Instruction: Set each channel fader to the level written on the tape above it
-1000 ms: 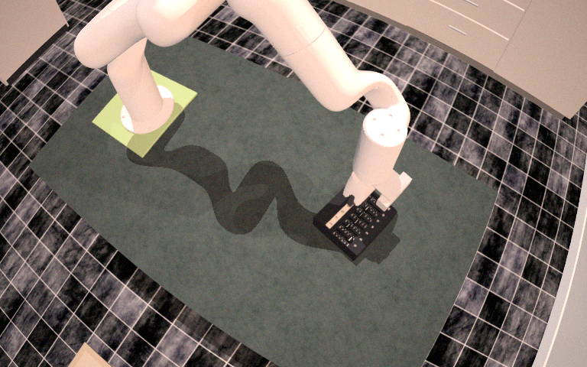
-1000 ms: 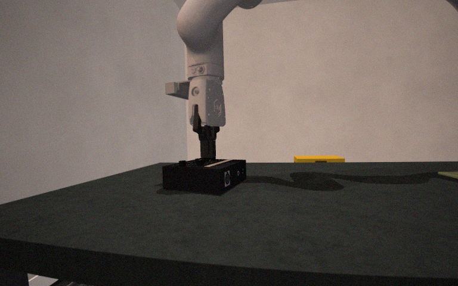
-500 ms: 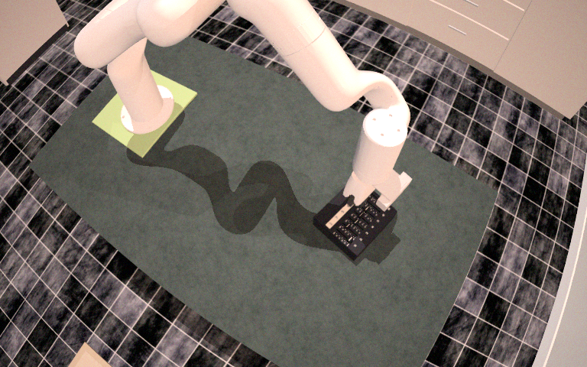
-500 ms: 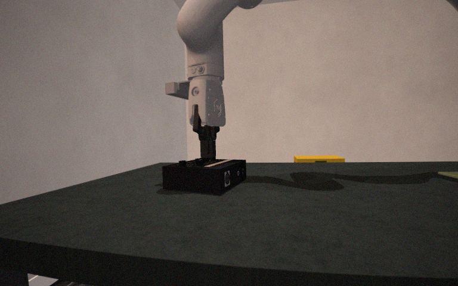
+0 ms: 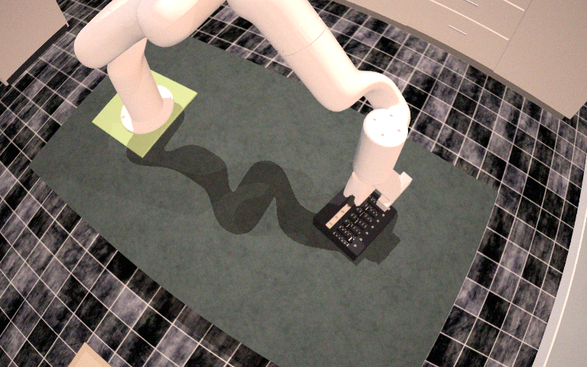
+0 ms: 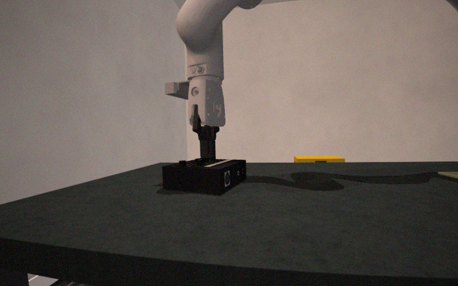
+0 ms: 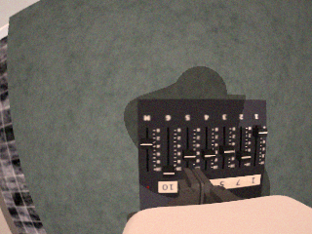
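The master fader lies 5 cm ahead of my hand, 3 cm to the left of it and 3 cm below it.
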